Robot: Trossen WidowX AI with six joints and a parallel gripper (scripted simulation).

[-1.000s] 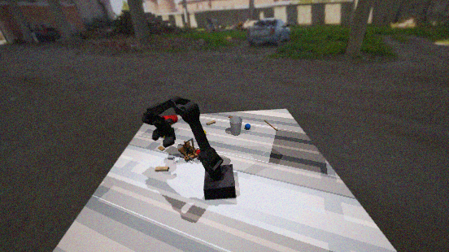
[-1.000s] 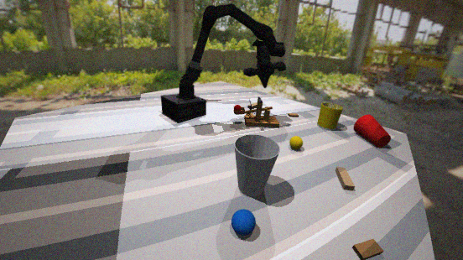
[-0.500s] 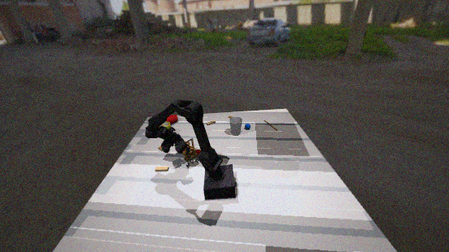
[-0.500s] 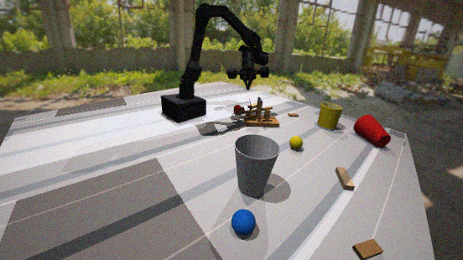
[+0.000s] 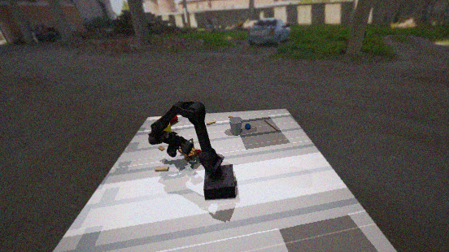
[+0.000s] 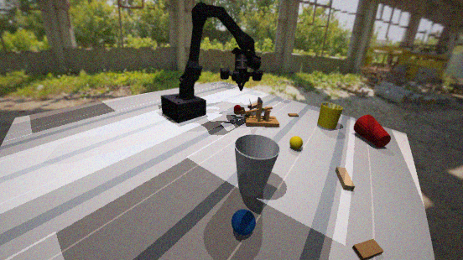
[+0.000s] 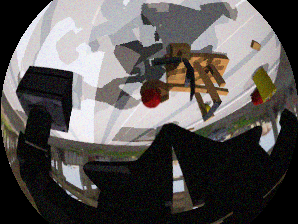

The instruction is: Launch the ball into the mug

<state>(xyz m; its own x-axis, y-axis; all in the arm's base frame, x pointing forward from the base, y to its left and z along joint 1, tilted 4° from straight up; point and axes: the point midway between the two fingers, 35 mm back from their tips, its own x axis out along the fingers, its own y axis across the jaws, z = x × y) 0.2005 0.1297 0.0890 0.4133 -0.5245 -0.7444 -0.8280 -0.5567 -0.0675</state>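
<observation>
The small red ball lies 10 mm ahead of my gripper tip, 40 mm to the right of it and 70 mm below it. The rest, counted from my gripper tip: yellow mug: 360 mm ahead, 180 mm to the left, 100 mm below; then catapult: 60 mm ahead, 80 mm below; then yellow ball: 280 mm ahead, 100 mm to the right, 110 mm below.
</observation>
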